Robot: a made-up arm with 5 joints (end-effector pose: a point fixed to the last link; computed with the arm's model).
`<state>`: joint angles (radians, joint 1 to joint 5).
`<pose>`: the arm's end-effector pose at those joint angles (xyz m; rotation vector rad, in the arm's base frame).
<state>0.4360 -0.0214 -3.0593 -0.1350 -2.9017</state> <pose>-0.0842 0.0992 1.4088 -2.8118 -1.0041 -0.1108</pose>
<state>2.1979 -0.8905 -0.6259 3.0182 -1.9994</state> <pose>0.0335 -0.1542 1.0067 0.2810 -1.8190 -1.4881</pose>
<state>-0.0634 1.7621 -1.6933 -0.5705 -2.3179</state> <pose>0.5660 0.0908 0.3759 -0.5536 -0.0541 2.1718</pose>
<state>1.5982 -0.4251 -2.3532 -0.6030 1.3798</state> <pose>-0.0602 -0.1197 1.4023 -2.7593 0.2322 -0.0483</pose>
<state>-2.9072 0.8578 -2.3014 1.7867 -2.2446</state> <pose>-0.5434 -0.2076 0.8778 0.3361 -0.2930 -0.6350</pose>
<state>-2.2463 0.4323 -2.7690 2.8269 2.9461</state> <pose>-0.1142 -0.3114 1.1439 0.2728 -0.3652 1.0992</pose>
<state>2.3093 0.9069 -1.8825 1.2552 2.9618</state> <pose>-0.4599 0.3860 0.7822 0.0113 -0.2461 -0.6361</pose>
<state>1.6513 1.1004 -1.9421 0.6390 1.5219</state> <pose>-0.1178 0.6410 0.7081 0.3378 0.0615 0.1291</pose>
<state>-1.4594 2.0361 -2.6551 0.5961 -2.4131</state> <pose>0.1797 -0.5275 0.2998 0.0821 0.1196 0.9459</pose>
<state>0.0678 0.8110 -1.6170 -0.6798 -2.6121</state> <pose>0.6135 0.1719 0.9558 -1.7989 -0.4048 1.9715</pose>
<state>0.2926 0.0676 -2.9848 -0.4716 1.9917</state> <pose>0.0132 0.1258 1.3997 -2.5905 1.1741 -0.4152</pose>
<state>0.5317 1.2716 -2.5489 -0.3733 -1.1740</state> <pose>0.5623 0.4288 0.8884 -0.5158 -1.5853 1.3446</pose>
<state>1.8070 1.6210 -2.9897 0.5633 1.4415</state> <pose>-0.2218 0.6647 0.6385 0.9367 0.1159 0.3607</pose>
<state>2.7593 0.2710 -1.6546 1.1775 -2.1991</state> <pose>-0.4601 0.1136 1.0724 0.0878 0.1630 -1.3384</pose>
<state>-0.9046 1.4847 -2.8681 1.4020 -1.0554</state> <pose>0.4923 -0.4709 0.6423 0.1499 0.0698 0.1455</pose>
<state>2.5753 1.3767 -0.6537 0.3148 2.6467</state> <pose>-0.2885 0.0923 0.4827 -0.3911 -0.8464 -0.0197</pose>
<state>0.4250 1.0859 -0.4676 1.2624 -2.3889</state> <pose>0.1852 0.2134 0.6257 2.0263 1.5063 1.7322</pose>
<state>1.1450 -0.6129 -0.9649 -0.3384 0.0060</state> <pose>-0.0068 0.1112 1.2617 1.1556 -1.5933 0.8982</pose>
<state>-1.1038 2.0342 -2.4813 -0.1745 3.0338</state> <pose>0.3665 -0.4252 0.3269 -0.5889 0.5935 1.9982</pose>
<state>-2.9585 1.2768 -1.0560 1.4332 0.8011</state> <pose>-0.3076 -0.1004 0.5603 -1.7539 -0.8088 1.7630</pose>
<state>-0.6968 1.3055 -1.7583 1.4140 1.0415</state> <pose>0.4440 -0.2391 0.5577 -0.0564 0.9914 -1.6715</pose>
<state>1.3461 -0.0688 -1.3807 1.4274 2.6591</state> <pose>-0.0241 0.3352 1.1052 0.1718 -0.0391 -1.3157</pose>
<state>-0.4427 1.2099 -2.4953 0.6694 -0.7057</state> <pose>0.6831 -0.2230 0.7993 -0.2055 -0.4509 0.2756</pose>
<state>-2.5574 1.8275 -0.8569 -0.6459 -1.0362</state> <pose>-0.2076 -0.2015 0.3104 0.4971 -0.1453 -1.5000</pose>
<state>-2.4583 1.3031 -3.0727 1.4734 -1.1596</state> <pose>-0.4721 -0.4608 0.8175 -0.1591 0.0265 -1.2992</pose>
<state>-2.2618 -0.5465 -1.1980 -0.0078 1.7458</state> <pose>0.0226 -0.1066 1.2680 0.5429 2.1596 1.4587</pose>
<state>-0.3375 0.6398 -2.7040 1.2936 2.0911</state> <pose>0.5416 -0.0540 1.1300 0.8793 -0.7705 -2.2309</pose>
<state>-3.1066 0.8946 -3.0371 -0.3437 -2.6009</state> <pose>-0.4501 -0.0946 1.1987 -0.6525 2.3989 -0.3978</pose>
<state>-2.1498 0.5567 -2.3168 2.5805 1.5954</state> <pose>-0.1374 -0.3651 1.0533 -0.2948 -0.8415 2.3905</pose>
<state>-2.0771 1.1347 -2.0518 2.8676 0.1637</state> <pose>-0.1680 -0.4217 0.7573 1.9820 1.2643 -1.4681</pose>
